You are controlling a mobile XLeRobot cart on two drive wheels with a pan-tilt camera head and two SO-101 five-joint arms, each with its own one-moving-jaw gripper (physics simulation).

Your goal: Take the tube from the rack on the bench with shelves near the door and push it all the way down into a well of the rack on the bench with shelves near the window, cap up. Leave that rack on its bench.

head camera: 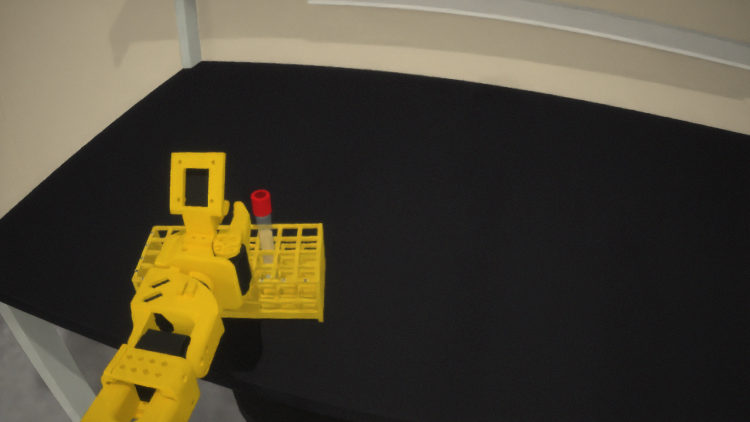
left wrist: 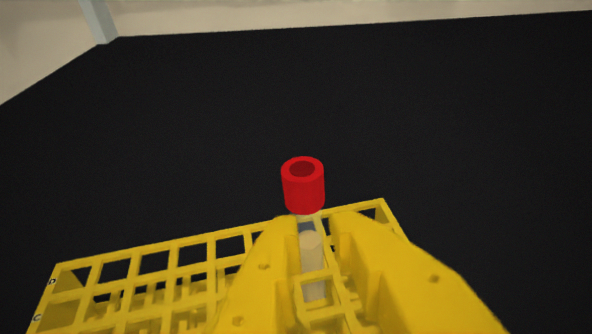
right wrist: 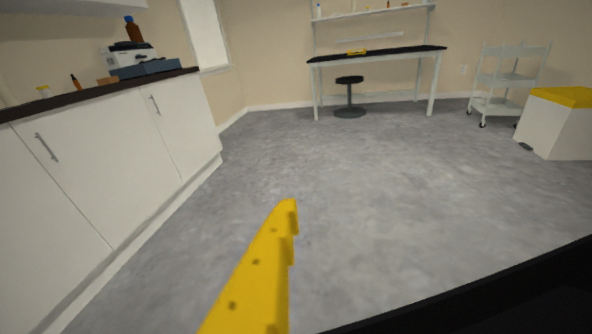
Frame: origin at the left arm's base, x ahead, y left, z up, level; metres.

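Seen in the pictures: left end effector, tool point: (head camera: pixel 228 205) (left wrist: pixel 298 236); right end effector, tool point: (right wrist: pixel 296 211).
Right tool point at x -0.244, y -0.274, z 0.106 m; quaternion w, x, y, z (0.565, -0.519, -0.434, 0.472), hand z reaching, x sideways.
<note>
Offsets run from my right tool point to a thing's top centre. Level surfaces: height alone.
A clear tube with a red cap {0.737 m ahead, 0.166 m left, 0.000 m up} (head camera: pixel 261 214) stands upright, cap up, in a well near the right end of a yellow rack {0.729 m ahead, 0.210 m left, 0.062 m down} (head camera: pixel 281 274) on the black bench top. It also shows in the left wrist view (left wrist: pixel 304 188), rising from the rack (left wrist: pixel 160 268). My left gripper (head camera: pixel 243 223) is down at the rack, just left of the tube in the head view. In the left wrist view both its jaws (left wrist: pixel 313 220) stand close side by side, with the tube body showing in the narrow slit; it is shut on nothing. My right gripper (right wrist: pixel 289 217) shows one notched jaw over the floor, fully open and empty.
Across the room stands a second black bench with shelves {0.113 m down} (right wrist: pixel 377 50) carrying another yellow rack (right wrist: pixel 355 51), with a stool (right wrist: pixel 349 95) under it. A white cart (right wrist: pixel 495 83) stands at the right, and white cabinets (right wrist: pixel 134 144) line the left.
</note>
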